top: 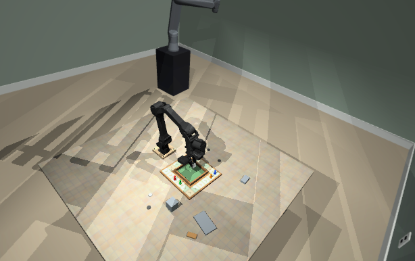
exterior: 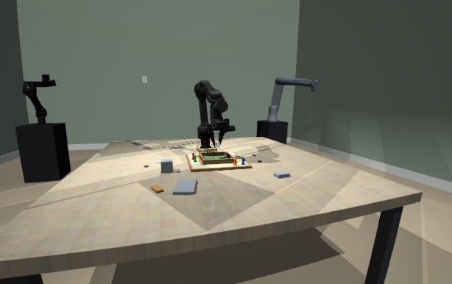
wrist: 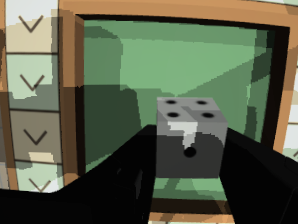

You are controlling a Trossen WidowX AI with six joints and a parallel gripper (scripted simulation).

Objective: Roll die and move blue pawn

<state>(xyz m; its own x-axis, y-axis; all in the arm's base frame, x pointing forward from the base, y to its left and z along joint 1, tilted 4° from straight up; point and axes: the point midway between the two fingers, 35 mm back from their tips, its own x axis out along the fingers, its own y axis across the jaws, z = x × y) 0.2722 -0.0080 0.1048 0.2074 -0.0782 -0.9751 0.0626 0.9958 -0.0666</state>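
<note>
The blue pawn lies 11 cm ahead of my gripper tip, 10 cm to the left of it and 6 cm below it. Round my gripper tip: white die right at my gripper tip; then green pawn 11 cm to the right, 6 cm below; then green tray 8 cm below, 1 cm behind.
</note>
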